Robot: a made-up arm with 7 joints. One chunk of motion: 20 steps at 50 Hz.
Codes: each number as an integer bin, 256 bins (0 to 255) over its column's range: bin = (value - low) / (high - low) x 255, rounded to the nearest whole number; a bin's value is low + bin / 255 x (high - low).
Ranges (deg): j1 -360..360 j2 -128.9..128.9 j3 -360..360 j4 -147.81..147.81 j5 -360..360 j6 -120.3..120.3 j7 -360..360
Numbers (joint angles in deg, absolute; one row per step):
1: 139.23 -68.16 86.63 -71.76 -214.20 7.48 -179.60
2: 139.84 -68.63 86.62 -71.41 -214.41 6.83 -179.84
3: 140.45 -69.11 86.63 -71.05 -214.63 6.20 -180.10
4: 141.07 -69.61 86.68 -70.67 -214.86 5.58 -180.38
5: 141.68 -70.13 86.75 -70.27 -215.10 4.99 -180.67
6: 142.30 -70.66 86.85 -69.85 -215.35 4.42 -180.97
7: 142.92 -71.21 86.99 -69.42 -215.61 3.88 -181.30
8: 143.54 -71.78 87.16 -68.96 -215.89 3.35 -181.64
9: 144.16 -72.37 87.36 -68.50 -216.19 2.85 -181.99
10: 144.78 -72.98 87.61 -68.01 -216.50 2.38 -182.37
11: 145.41 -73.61 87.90 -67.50 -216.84 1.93 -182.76
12: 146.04 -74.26 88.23 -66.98 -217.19 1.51 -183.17
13: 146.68 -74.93 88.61 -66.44 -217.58 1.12 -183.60
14: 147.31 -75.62 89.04 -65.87 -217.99 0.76 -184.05
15: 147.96 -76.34 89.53 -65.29 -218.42 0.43 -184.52
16: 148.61 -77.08 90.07 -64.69 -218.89 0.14 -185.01
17: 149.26 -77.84 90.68 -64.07 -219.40 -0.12 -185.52
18: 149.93 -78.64 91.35 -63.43 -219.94 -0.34 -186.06
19: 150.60 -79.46 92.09 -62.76 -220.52 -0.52 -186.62
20: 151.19 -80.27 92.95 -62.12 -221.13 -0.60 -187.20
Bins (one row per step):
1: 177 60 158 66 52 135 64
2: 177 60 158 66 52 135 64
3: 177 59 158 66 51 134 64
4: 177 59 158 67 51 133 64
5: 178 58 158 67 51 133 64
6: 178 58 158 67 51 132 63
7: 178 57 158 68 51 132 63
8: 178 56 158 68 51 131 63
9: 179 56 158 68 51 131 63
10: 179 55 159 69 51 130 63
11: 179 55 159 69 51 130 63
12: 179 54 159 70 51 129 63
13: 179 53 159 70 50 129 62
14: 180 53 159 71 50 128 62
15: 180 52 159 71 50 128 62
16: 180 51 159 72 50 128 62
17: 180 51 160 72 50 127 62
18: 181 50 160 73 50 127 62
19: 181 49 160 73 49 127 61
20: 181 48 160 74 49 127 61

